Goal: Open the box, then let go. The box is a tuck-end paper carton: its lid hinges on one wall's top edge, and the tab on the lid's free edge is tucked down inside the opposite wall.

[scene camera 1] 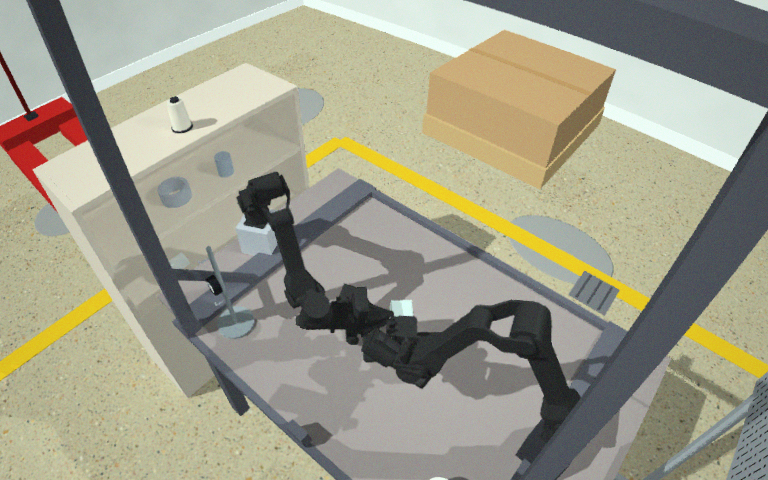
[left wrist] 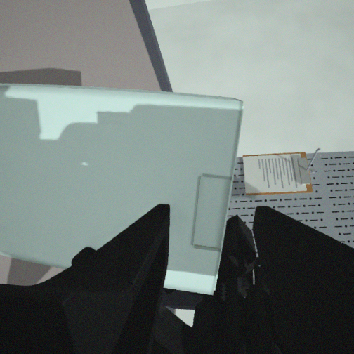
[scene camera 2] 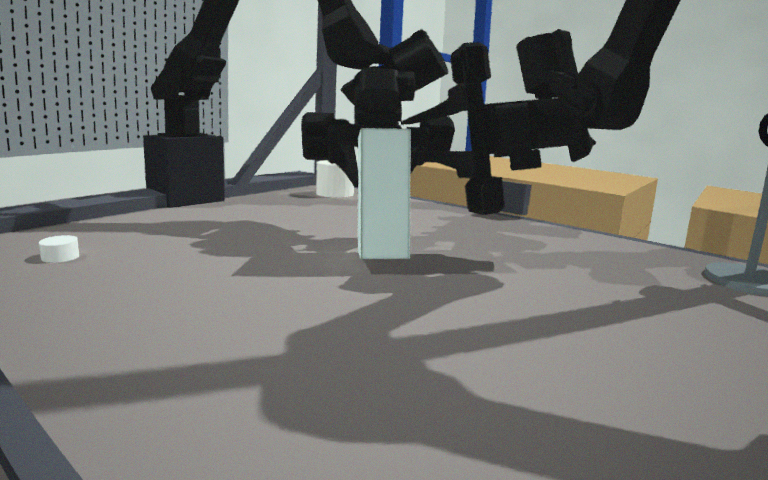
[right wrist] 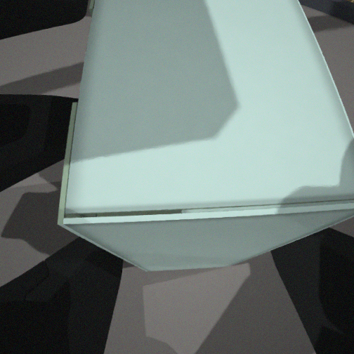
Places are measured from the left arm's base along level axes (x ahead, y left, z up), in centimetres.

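Pixels of known places: left gripper, between the fingertips: (scene camera 1: 392, 317) (scene camera 2: 403, 138); left arm's base, origin of its link: (scene camera 1: 257, 219); right arm's base, origin of its link: (scene camera 2: 182, 135).
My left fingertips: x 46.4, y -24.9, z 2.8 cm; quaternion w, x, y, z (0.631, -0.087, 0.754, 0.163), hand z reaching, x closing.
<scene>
For each thing: its top centre in the pictures, then the offset to it from my left fingertips. Level surfaces: height alone.
- pale green carton, centre of its top: (scene camera 2: 385, 126) (scene camera 1: 401, 308) dx +1.6, dy +2.1, dz +1.3 cm
- low white disc, centre of its top: (scene camera 2: 58, 240) dx +35.3, dy +14.2, dz -11.5 cm
- white cylinder, centre of its top: (scene camera 2: 335, 162) dx +18.6, dy -35.1, dz -7.5 cm
- round base, height of its surface: dz -12.7 cm
The pale green carton (scene camera 1: 401, 307) (scene camera 2: 385, 215) (left wrist: 125, 165) stands upright. Its lid (right wrist: 275, 150) lies almost flat over the opening; a thin dark gap shows between its free edge and the near wall (right wrist: 175, 245). The tab cannot be made out. My right gripper (scene camera 2: 385, 175) (right wrist: 194, 223) is shut on the carton, a finger at each side; its far finger is partly hidden in scene camera 2. My left gripper (left wrist: 211, 216) is partly open, with nothing held. Its fingertips are at the carton's upper end, one in front of a side wall bearing a rectangular outline, the other past the top edge.
A low white disc (scene camera 2: 58, 249) and a white cylinder (scene camera 2: 334, 180) stand on the table. A stand with a round base (scene camera 1: 236, 323) (scene camera 2: 730, 277) is near the table's left edge in scene camera 1. Dark frame posts (scene camera 1: 113, 164) rise at the corners.
</scene>
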